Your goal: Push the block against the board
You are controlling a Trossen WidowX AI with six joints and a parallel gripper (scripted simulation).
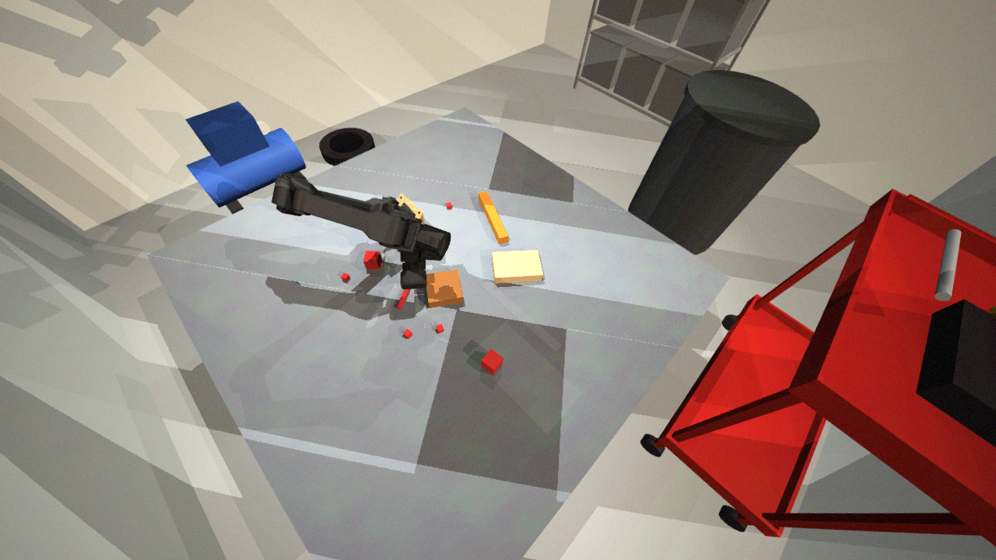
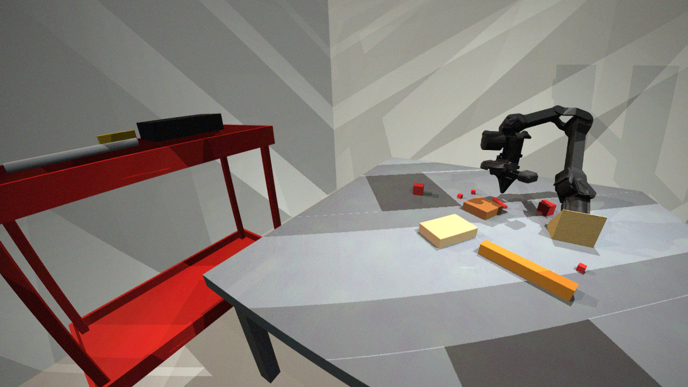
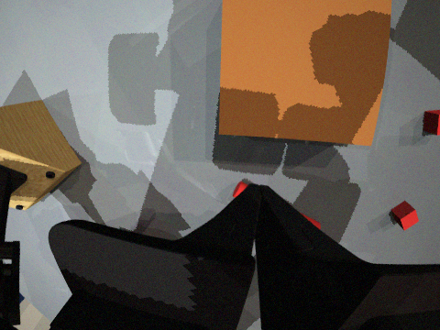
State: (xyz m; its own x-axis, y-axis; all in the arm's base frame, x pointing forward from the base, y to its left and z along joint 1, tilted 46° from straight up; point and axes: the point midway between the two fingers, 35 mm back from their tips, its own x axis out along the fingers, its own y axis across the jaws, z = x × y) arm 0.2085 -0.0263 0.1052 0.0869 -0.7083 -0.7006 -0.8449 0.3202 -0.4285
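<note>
The red stick is 60 mm to the right of my gripper tip and 60 mm below it. Round my gripper tip: orange bar: 80 mm behind, 350 mm to the left, 50 mm below; square block: 50 mm ahead, 50 mm to the left, 50 mm below; board: 130 mm ahead, 270 mm to the left, 50 mm below.
</note>
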